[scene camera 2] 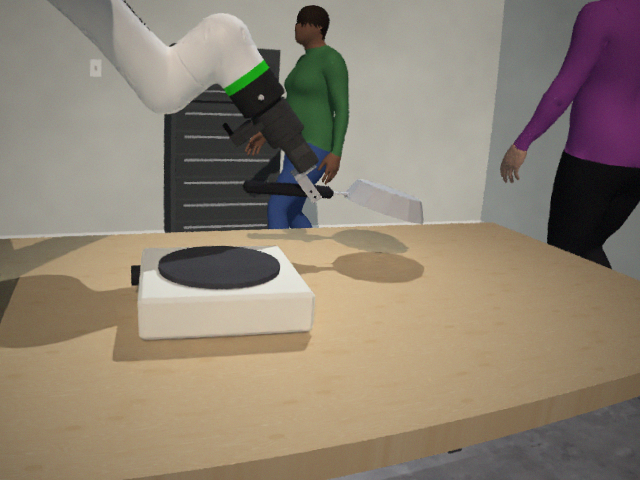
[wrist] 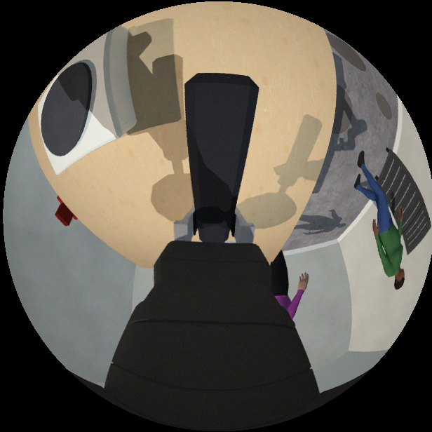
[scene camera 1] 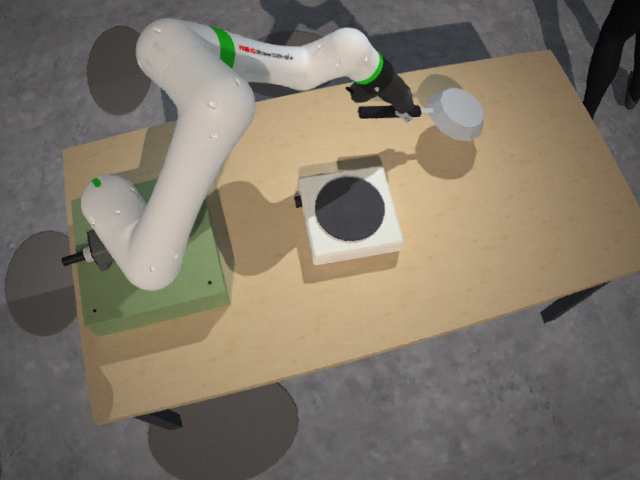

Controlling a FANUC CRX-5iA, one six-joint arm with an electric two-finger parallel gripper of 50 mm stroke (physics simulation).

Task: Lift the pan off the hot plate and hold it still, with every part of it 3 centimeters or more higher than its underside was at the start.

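Frame: origin at the arm's base, x down, y ahead, z right, level; metres.
Where they show: gripper, fingertip midpoint: (scene camera 2: 315, 197) (scene camera 1: 408, 113).
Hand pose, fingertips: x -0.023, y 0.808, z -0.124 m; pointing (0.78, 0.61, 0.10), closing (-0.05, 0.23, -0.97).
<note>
Each offset is from my fingertips to the top centre of the thing. Level surfaces: height alone.
The grey pan {dx -0.038, dy +0.045, dz +0.011 m} (scene camera 1: 455, 112) (scene camera 2: 383, 199) hangs in the air above the table, behind and to the right of the hot plate in scene camera 1. It is upside down, its flat underside facing up, and tilted with its far edge lower than the handle end. Its shadows lie apart from it on the table. My gripper (scene camera 1: 405, 114) (scene camera 2: 312, 192) (wrist: 214, 215) is shut on the black handle near the pan end; the handle (wrist: 220, 135) points away in the wrist view. The white hot plate {dx +0.055, dy -0.255, dz +0.199 m} (scene camera 1: 356, 250) (scene camera 2: 225, 315) (wrist: 102, 132) stands with its dark round heating disc bare.
The wooden table {dx +0.128 m} (scene camera 1: 491, 222) (scene camera 2: 413, 361) carries the green robot base (scene camera 1: 206, 258) at the left of scene camera 1. A person in green (scene camera 2: 320, 98) and a dark drawer cabinet (scene camera 2: 222, 170) stand behind the table. A person in purple (scene camera 2: 594, 103) stands at the right.
</note>
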